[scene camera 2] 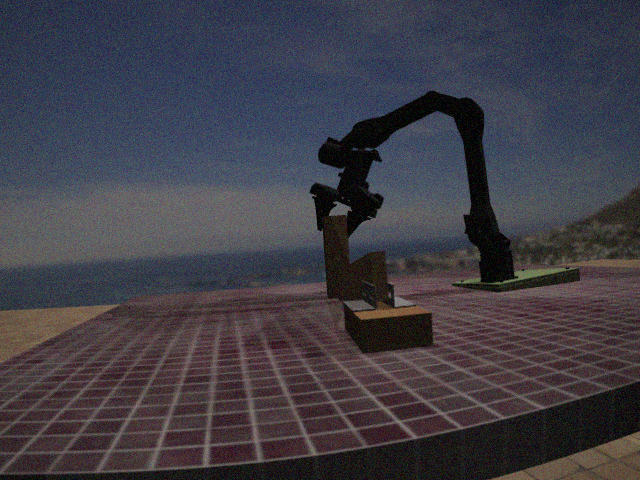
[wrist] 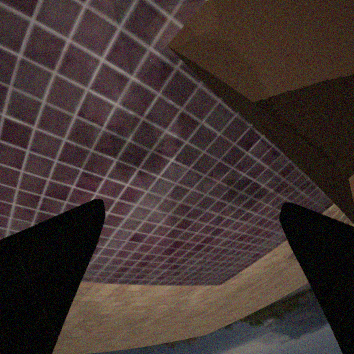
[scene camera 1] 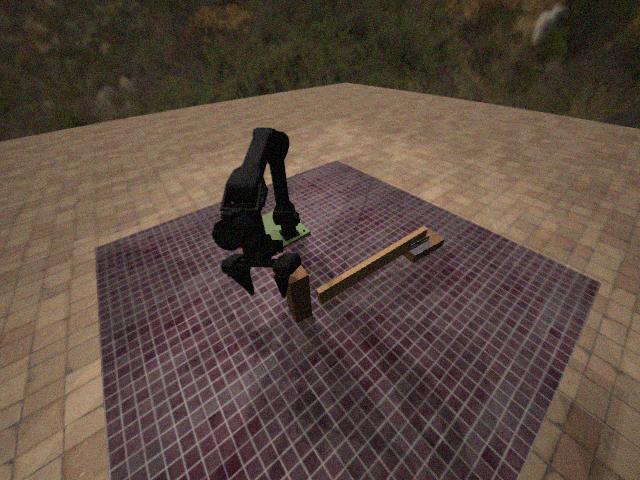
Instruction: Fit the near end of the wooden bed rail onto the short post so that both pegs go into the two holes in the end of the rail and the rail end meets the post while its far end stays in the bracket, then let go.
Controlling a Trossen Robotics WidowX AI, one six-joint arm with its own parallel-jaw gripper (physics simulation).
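Where they show: gripper, fingertip midpoint: [wrist: 194,209] [scene camera 1: 268,295]; arm's base, link origin: [scene camera 2: 499,280] [scene camera 1: 289,233].
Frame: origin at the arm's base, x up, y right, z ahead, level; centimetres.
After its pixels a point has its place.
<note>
The short wooden post [scene camera 1: 301,298] {y 12.5, x 8.8, z 35.7 cm} [scene camera 2: 336,255] {y 9.9, x 7.7, z 33.4 cm} [wrist: 272,42] {y 12.5, x 10.6, z 30.6 cm} stands upright. The wooden bed rail [scene camera 1: 369,267] {y -12.0, x 4.3, z 34.0 cm} [scene camera 2: 376,271] {y -37.7, x 6.4, z 33.3 cm} runs from beside the post to the bracket [scene camera 1: 427,249] {y -36.8, x 1.5, z 36.7 cm} [scene camera 2: 395,330] {y -46.1, x 0.5, z 33.2 cm}. Its far end is between the bracket's metal plates; its near end is a small gap from the post in scene camera 1. My gripper [scene camera 1: 268,294] {y 19.8, x 12.4, z 33.0 cm} [scene camera 2: 334,231] {y 19.8, x 12.4, z 33.0 cm} [wrist: 194,209] {y 19.8, x 12.4, z 33.0 cm} is open and empty, pointing down beside the upper part of the post. One finger is close to the post; whether they touch I cannot tell. Pegs and rail-end holes cannot be made out.
The arm's base stands on a green plate [scene camera 1: 299,236] {y -2.5, x -0.2, z 3.9 cm} [scene camera 2: 547,277] {y -6.2, x 0.1, z -8.5 cm} behind the post in scene camera 1. The tiled mat [scene camera 1: 258,403] {y 30.9, x -1.6, z 48.3 cm} [scene camera 2: 232,392] {y -57.1, x -1.6, z 49.3 cm} [wrist: 130,115] {y 22.2, x -1.6, z 32.3 cm} bears post, rail and bracket. The post top fills the upper right of the wrist view.
</note>
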